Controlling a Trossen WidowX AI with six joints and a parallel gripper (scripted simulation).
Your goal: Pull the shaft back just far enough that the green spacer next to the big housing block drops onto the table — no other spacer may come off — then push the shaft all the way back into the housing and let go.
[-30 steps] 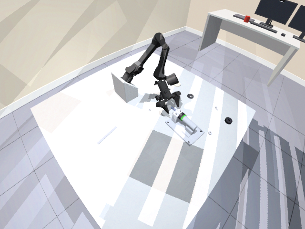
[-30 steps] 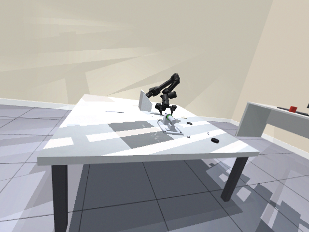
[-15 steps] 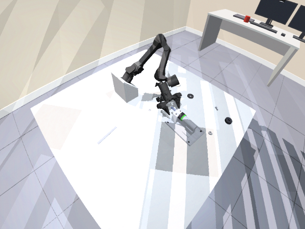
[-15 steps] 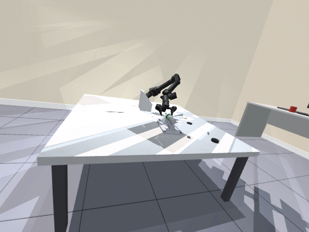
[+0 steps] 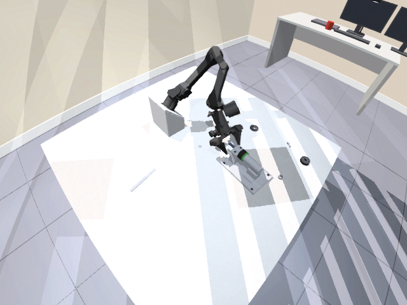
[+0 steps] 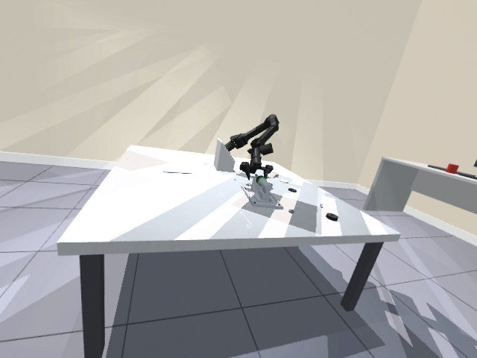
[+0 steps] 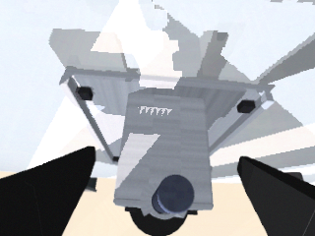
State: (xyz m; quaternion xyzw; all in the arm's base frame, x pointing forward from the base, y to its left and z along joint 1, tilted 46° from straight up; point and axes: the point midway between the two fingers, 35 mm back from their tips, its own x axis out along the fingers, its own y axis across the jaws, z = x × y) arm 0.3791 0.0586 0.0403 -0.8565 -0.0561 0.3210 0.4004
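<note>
Now: gripper tip 30 mm short of the shaft, 20 mm below it and 10 mm to the left of it. The rest, counted from my gripper tip: green spacer (70 mm ahead, 20 mm above, 10 mm to the right); then black spacer (60 mm ahead, 20 mm above, 10 mm to the right); then thin white rod (400 mm to the right, 230 mm behind, 50 mm below).
</note>
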